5 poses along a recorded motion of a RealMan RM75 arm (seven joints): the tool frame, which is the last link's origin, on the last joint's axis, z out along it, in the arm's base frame.
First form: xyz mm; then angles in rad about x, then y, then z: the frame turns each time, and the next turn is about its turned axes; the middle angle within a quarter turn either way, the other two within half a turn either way.
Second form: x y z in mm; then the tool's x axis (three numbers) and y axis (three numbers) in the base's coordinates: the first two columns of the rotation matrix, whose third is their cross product. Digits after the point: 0 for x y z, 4 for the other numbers.
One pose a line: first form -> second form
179 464 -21 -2.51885 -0.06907 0.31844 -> 179 464 -21 0.9475 -0.2161 -0.2359 -0.3123 -0.7840 -0.5364
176 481 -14 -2.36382 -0.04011 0.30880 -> 176 481 -14 0.9519 -0.1897 -0.2405 -0.3037 -0.6873 -0.6598
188 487 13 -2.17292 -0.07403 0.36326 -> 188 487 13 0.9322 -0.1443 -0.3320 -0.3544 -0.5511 -0.7555
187 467 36 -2.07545 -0.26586 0.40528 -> 187 467 36 0.8867 0.0207 -0.4619 -0.3804 -0.5350 -0.7543
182 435 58 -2.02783 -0.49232 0.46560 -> 182 435 58 0.7874 0.1809 -0.5893 -0.3956 -0.5847 -0.7082
